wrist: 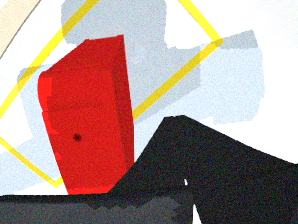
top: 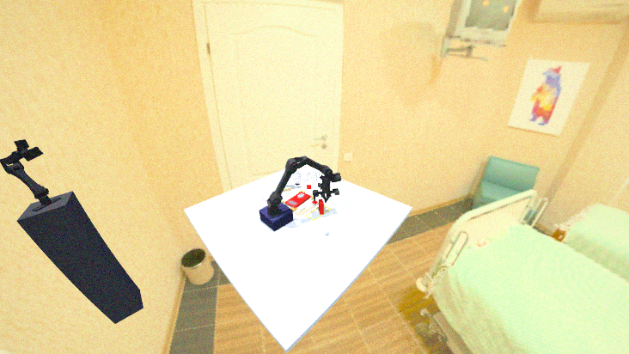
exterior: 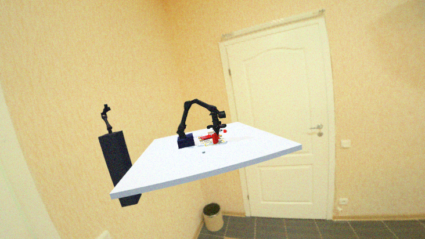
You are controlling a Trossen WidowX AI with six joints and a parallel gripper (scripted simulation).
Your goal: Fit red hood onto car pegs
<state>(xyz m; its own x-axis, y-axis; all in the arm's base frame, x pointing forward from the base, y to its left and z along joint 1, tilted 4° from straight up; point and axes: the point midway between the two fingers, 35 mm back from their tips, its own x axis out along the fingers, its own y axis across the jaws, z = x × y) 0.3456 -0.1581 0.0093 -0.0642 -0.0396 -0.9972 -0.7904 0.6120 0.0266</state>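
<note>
Now: gripper tip 3 cm past the red hood, 3 cm above it and 1 cm to the right of it. Also, from my gripper tip: grey item: 18 cm behind, 17 cm to the right, 7 cm below.
</note>
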